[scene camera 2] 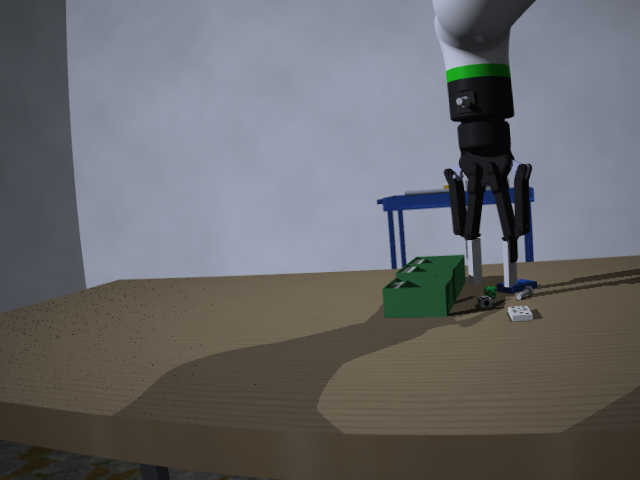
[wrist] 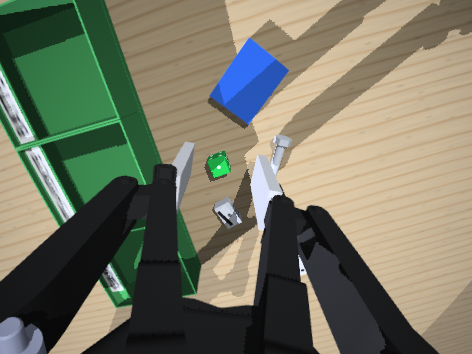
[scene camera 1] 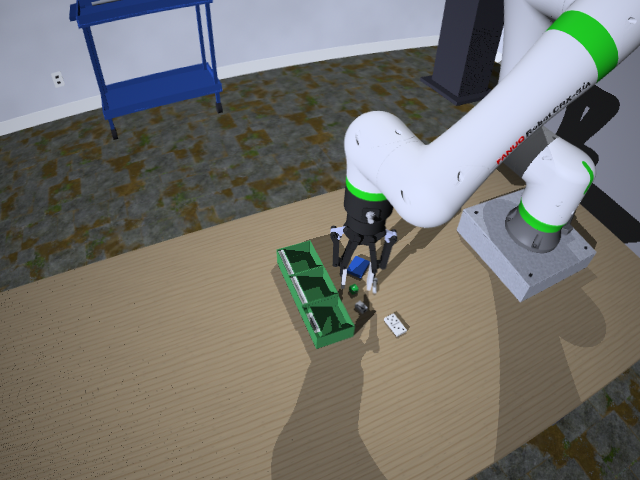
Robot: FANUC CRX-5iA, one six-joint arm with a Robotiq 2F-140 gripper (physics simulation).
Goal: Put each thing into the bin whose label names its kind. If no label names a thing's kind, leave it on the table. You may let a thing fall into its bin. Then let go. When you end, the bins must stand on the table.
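Places are measured from the arm's base along level axes (x ahead, y left, z up), in millimetres.
Pixels of known places: gripper, fingertip midpoint: point(scene camera 2: 493, 284) point(wrist: 223, 164) point(scene camera 1: 355, 284); arm's base, origin of the base link: point(scene camera 1: 531, 230).
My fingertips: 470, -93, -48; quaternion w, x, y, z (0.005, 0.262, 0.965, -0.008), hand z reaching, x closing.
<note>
Ahead of a thing's pixels: the offset from my fingertips to its middle, as dx, dy, dz. Level surfaces: height alone.
My gripper point(scene camera 1: 357, 283) point(scene camera 2: 492, 284) point(wrist: 223, 164) is partly open and empty, low above the table. In the wrist view a green die @(+5, +2, -11) point(scene camera 1: 353, 288) point(scene camera 2: 490, 292) point(wrist: 219, 165) shows between its fingers, below them. A small grey sharpener-like piece @(+15, +51, -14) point(scene camera 1: 360, 307) point(scene camera 2: 484, 302) point(wrist: 227, 213) lies beside the die. A grey bolt @(-44, +14, -14) point(scene camera 2: 524, 293) point(wrist: 279, 153) lies by the right finger, which partly hides it. A blue block @(-40, -52, -14) point(scene camera 1: 358, 266) point(wrist: 249, 82) lies behind. A white domino @(-28, +124, -16) point(scene camera 1: 394, 324) point(scene camera 2: 520, 313) lies apart, mostly hidden in the wrist view. The labels on the green bins @(+95, -24, +4) point(scene camera 1: 334, 339) point(scene camera 2: 413, 304) are unreadable.
The three joined bins stand on the wooden table @(dz -19) point(scene camera 1: 206, 335) point(scene camera 2: 258, 372), close to the left finger. The robot's grey base block point(scene camera 1: 496, 263) is at the right in scene camera 1. A blue cart point(scene camera 1: 160, 93) stands on the floor beyond the table.
</note>
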